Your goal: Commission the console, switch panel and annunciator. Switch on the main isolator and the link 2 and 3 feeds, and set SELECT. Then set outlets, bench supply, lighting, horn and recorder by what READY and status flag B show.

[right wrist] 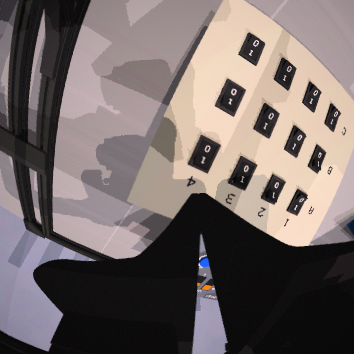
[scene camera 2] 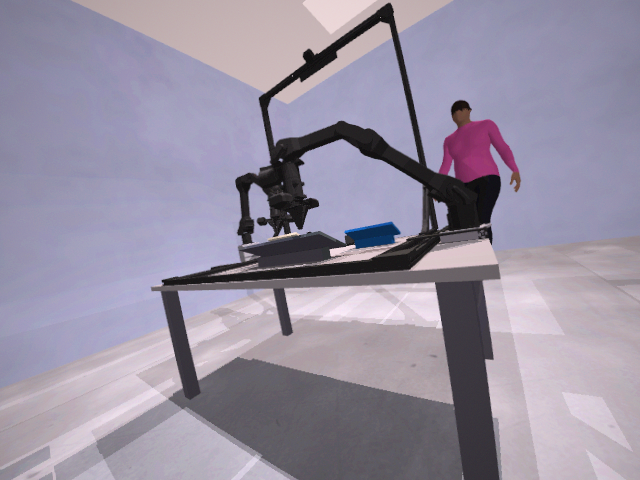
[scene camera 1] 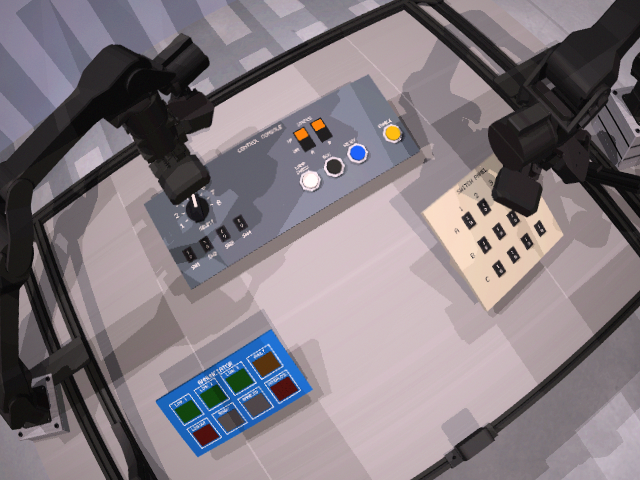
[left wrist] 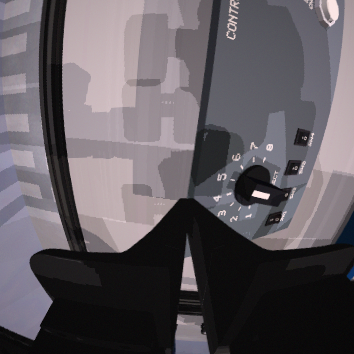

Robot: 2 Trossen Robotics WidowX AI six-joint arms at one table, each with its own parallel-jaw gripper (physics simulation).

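Where they show: left gripper, fingertip midpoint: (scene camera 2: 300, 229) (left wrist: 185, 204); right gripper, fingertip midpoint: (right wrist: 197, 199) (scene camera 2: 276, 235); left arm's base at its link origin: (scene camera 2: 465, 228) (scene camera 1: 34, 407); right arm's base at its link origin: (scene camera 2: 247, 244).
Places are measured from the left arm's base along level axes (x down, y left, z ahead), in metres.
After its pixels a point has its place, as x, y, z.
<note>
The grey console (scene camera 1: 268, 191) {-0.033, 0.208, 0.494} (scene camera 2: 294, 245) {-0.037, 0.235, 0.464} (left wrist: 260, 75) {-0.052, 0.246, 0.460} has a black SELECT knob (scene camera 1: 196, 209) {-0.064, 0.202, 0.386} (left wrist: 252, 185) {-0.069, 0.224, 0.391}, its pointer upward in scene camera 1; its exact number is unclear. Both status flags (scene camera 1: 301, 134) {-0.054, 0.273, 0.567} (scene camera 1: 317, 124) {-0.055, 0.281, 0.596} show orange in their upper halves. The cream switch panel (scene camera 1: 444, 217) {-0.080, 0.057, 0.706} (right wrist: 255, 82) {-0.037, 0.024, 0.838} carries rows of black rockers. The blue annunciator (scene camera 1: 272, 338) {-0.050, -0.013, 0.439} (scene camera 2: 372, 235) {-0.014, -0.081, 0.369} has dim-looking lamp windows. My left gripper (scene camera 1: 181, 180) {-0.083, 0.264, 0.369} (scene camera 2: 300, 227) {-0.083, 0.264, 0.369} (left wrist: 185, 204) {-0.083, 0.264, 0.369} is shut and empty above the console beside the knob. My right gripper (scene camera 1: 516, 193) (right wrist: 197, 199) {-0.094, 0.092, 0.822} is shut and empty above the switch panel, hiding part of row A.
White (scene camera 1: 310, 180) {-0.035, 0.201, 0.557}, black (scene camera 1: 333, 166) {-0.035, 0.212, 0.596}, blue (scene camera 1: 357, 152) {-0.035, 0.222, 0.638} and yellow (scene camera 1: 392, 132) {-0.035, 0.238, 0.702} buttons stand on the console. SW1 to SW4 lie below the knob. A black frame (scene camera 1: 305, 49) {0.008, 0.508, 0.637} edges the table. A person in pink (scene camera 2: 475, 149) stands behind the table.
</note>
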